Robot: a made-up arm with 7 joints.
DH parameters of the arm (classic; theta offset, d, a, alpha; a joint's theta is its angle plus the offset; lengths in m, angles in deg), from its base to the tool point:
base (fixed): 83.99 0 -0.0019 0
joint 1: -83.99 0.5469 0.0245 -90
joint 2: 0 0.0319 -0.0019 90
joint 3: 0 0.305 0.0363 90
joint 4: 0 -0.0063 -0.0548 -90
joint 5: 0 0.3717 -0.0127 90
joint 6: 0 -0.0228 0.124 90
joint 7: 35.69 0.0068 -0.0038 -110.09
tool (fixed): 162.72 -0.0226 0 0
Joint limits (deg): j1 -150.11..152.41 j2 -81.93..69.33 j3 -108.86..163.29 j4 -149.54..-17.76 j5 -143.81..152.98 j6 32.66..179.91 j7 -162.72..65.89
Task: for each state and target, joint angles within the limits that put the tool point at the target. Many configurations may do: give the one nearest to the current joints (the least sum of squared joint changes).
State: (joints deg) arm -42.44 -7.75 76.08 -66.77 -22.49 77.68 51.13
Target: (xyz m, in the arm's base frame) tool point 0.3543 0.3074 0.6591
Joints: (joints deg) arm -35.88 -16.87 75.94 -112.11 -21.36 42.20 49.87
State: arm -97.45 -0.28 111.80 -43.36 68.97 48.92 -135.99
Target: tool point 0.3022 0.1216 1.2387
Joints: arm -98.74 -5.32 107.01 -37.57 71.36 68.75 -137.63
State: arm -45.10 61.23 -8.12 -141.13 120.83 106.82 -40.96
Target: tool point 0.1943 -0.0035 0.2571
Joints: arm -27.83 47.46 22.32 -149.54 136.13 121.43 -47.09
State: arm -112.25 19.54 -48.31 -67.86 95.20 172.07 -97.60
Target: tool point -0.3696 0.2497 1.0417
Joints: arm -150.11 12.18 -70.23 -71.99 92.14 146.73 -93.29
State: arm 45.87 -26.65 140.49 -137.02 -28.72 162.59 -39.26
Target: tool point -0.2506 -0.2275 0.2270
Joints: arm 57.78 -56.89 159.71 -131.65 -29.80 156.40 -36.87
